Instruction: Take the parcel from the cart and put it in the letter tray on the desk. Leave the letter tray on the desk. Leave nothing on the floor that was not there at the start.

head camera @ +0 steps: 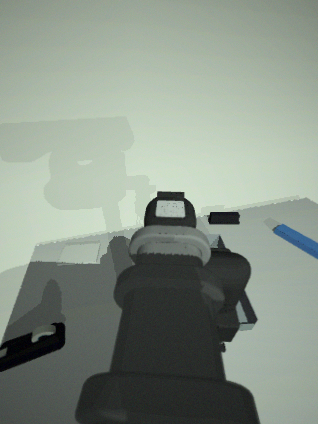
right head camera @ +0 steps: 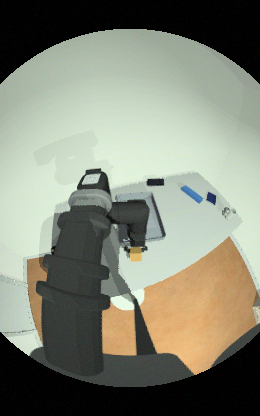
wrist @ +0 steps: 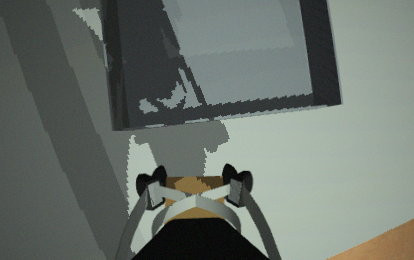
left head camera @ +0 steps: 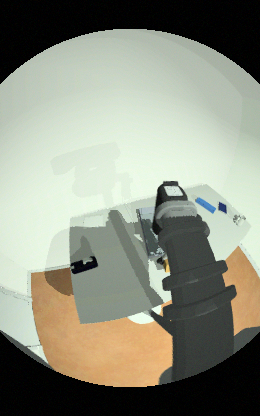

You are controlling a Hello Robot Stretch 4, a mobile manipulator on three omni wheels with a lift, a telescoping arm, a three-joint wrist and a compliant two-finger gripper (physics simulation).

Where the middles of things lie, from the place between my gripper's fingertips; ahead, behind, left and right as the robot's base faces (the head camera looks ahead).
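The grey letter tray [right head camera: 154,229] is my reference here: my hand is 2 cm to the left of it, 24 cm short of it, and 3 cm above it. As for the parcel [wrist: 195,184], it is 3 cm behind my hand and 3 cm higher than my hand.
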